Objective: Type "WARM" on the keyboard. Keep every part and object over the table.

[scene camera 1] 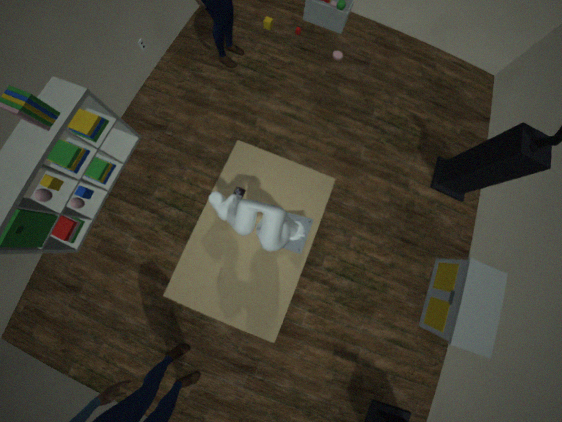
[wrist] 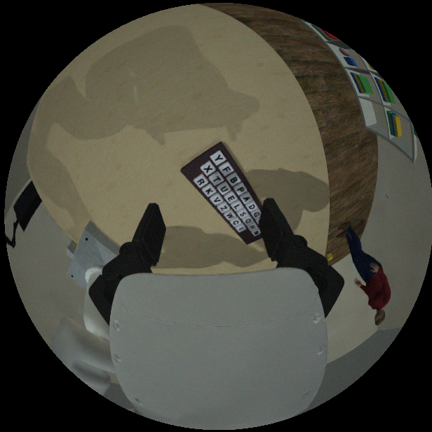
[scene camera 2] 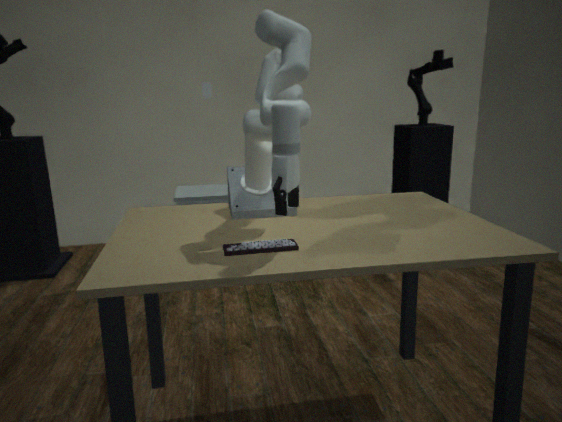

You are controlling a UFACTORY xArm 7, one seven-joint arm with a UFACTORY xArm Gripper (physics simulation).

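Pixels of known places: gripper, between the fingertips: [scene camera 2: 287, 210]; arm's base, origin of its link: [scene camera 1: 294, 230] [scene camera 2: 257, 183].
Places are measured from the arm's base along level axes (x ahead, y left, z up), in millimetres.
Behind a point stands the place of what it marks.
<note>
A dark keyboard with white letter keys [scene camera 1: 239, 191] @(x 456, y -117, z -85 mm) [scene camera 2: 260, 246] @(x 478, y -44, z -86 mm) [wrist: 225, 190] lies flat on the tan table [scene camera 1: 200, 270] @(x 477, y 482, z -103 mm) [scene camera 2: 450, 240] @(x 488, y 512, z -103 mm) [wrist: 280, 140], near its front edge in the scene camera 2 view. In the wrist view it runs diagonally, with W [wrist: 229, 215], A [wrist: 246, 198] and R [wrist: 199, 181] readable; M does not show. My gripper [scene camera 2: 288, 210] @(x 453, y 38, z 6 mm) [wrist: 210, 213] is open and empty, apart from the keyboard and above the table. In the wrist view its right finger overlaps the keyboard's lower right end and hides some keys. The gripper is hidden under the arm in the scene camera 1 view.
The arm's grey base plate [scene camera 1: 300, 245] @(x -65, y 76, z 41 mm) [scene camera 2: 235, 200] @(x 70, y -88, z -44 mm) [wrist: 85, 250] is at the table's back edge. The arm's shadow falls around the keyboard. Off the table are a shelf unit [scene camera 1: 70, 90], a black pedestal [scene camera 1: 492, 160] and people [scene camera 1: 222, 25] [wrist: 377, 290].
</note>
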